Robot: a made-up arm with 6 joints. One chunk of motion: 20 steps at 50 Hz.
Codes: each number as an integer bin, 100 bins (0 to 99) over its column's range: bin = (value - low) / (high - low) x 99, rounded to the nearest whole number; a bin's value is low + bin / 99 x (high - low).
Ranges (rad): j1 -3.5..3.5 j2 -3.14..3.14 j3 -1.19..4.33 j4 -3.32..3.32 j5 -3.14..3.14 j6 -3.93..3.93
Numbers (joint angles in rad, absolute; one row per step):
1: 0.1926 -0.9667 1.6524 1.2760 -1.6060 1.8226
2: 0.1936 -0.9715 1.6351 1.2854 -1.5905 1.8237
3: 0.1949 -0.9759 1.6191 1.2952 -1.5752 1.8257
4: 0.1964 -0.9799 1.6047 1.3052 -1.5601 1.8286
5: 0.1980 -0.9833 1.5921 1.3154 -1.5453 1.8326
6: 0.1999 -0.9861 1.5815 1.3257 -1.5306 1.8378
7: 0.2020 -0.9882 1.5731 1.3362 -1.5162 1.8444
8: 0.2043 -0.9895 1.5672 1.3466 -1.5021 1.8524
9: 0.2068 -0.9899 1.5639 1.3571 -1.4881 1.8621
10: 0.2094 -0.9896 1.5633 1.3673 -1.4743 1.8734
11: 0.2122 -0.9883 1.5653 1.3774 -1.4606 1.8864
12: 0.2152 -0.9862 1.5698 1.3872 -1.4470 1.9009
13: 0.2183 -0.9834 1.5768 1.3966 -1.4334 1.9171
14: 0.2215 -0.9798 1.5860 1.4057 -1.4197 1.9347
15: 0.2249 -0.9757 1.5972 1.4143 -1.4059 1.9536
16: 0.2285 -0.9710 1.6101 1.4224 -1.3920 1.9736
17: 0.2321 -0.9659 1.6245 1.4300 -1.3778 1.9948
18: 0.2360 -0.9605 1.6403 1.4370 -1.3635 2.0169
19: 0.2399 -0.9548 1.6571 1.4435 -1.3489 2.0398
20: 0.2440 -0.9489 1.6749 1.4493 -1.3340 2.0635
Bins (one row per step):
1: 52 34 51 69 24 72
2: 52 34 51 69 24 72
3: 52 34 50 69 25 72
4: 52 34 50 69 25 73
5: 52 34 50 69 25 73
6: 52 34 50 69 25 73
7: 52 34 50 69 26 73
8: 52 34 49 70 26 73
9: 52 34 49 70 26 73
10: 52 34 49 70 26 73
11: 53 34 49 70 26 73
12: 53 34 49 70 27 73
13: 53 34 50 70 27 74
14: 53 34 50 70 27 74
15: 53 34 50 71 27 74
16: 53 34 50 71 28 74
17: 53 34 50 71 28 75
18: 53 34 51 71 28 75
19: 53 34 51 71 28 75
20: 53 35 51 71 28 75

